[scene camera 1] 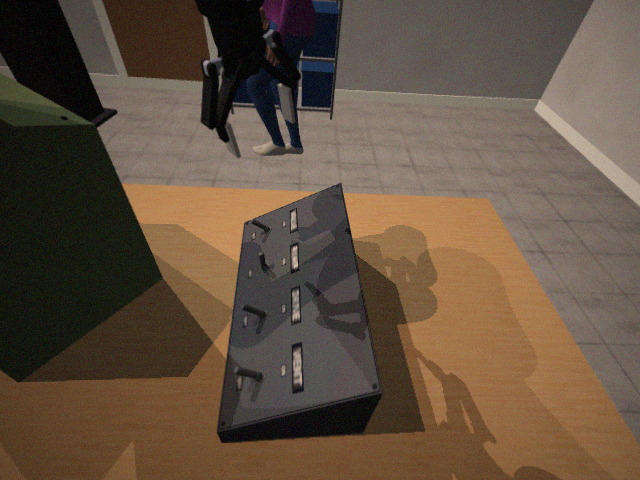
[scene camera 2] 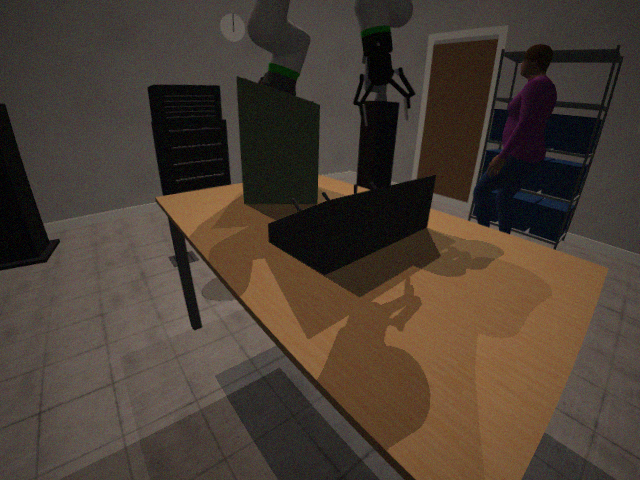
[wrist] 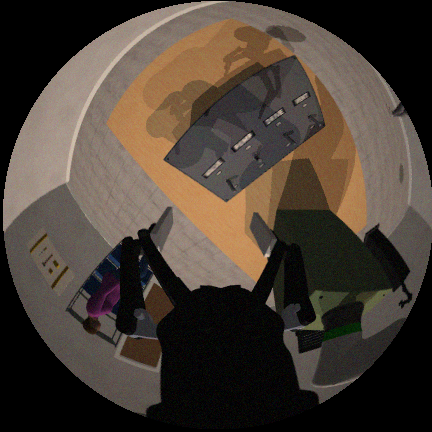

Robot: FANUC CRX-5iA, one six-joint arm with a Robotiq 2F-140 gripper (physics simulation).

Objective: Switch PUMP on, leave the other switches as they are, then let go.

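Places are measured from the arm's base along level axes (x left, y back, z up), in metres.
Pixels of known places: gripper, fingertip midpoint: (scene camera 1: 263, 136) (scene camera 2: 386, 122) (wrist: 212, 217); arm's base, link origin: (scene camera 2: 277, 90) (wrist: 342, 312).
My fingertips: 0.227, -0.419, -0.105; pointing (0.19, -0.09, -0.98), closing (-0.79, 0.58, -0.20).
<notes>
For each thing: its middle in the pictures, then the offset to it from my fingertips, as dx, dy, dz. Level surfaces: height alone.
- dark sloped switch panel, body centre: (scene camera 1: 299, 297) (scene camera 2: 360, 216) (wrist: 253, 128) -0.165, -0.112, -0.276
- PUMP lever, body centre: (scene camera 1: 262, 260) (wrist: 257, 158) -0.125, -0.021, -0.221
- VALVE lever, body centre: (scene camera 1: 259, 224) (wrist: 230, 185) -0.011, +0.020, -0.228
- DRIVE lever, body centre: (scene camera 1: 252, 310) (wrist: 289, 139) -0.244, -0.037, -0.228
- VENT lever, body centre: (scene camera 1: 247, 372) (wrist: 314, 120) -0.361, -0.065, -0.228
- wooden table, surface height: dz -0.342
The dark sloped switch panel (scene camera 1: 330, 356) (scene camera 2: 356, 232) (wrist: 200, 145) stands on the table. Its nameplates are blurred. The PUMP lever (scene camera 1: 262, 260) (wrist: 258, 159), second from the far end in scene camera 1, stands at a different angle from the others, tipped more toward its ON mark. The VALVE lever (scene camera 1: 261, 225) (wrist: 232, 182), DRIVE lever (scene camera 1: 254, 311) (wrist: 289, 138) and VENT lever (scene camera 1: 248, 373) (wrist: 315, 121) lean away from their nameplates. My gripper (scene camera 1: 260, 121) (scene camera 2: 386, 111) (wrist: 212, 217) is open and empty, high up and well apart from the panel and its levers.
A tall green block (scene camera 1: 67, 232) (scene camera 2: 279, 149) (wrist: 320, 245) stands on the wooden table (scene camera 1: 439, 217) (scene camera 2: 465, 310) beside the panel's lever side. A second arm (scene camera 2: 281, 41) shows behind it. A person (scene camera 2: 529, 124) stands by a shelf rack (scene camera 2: 563, 55) beyond the table.
</notes>
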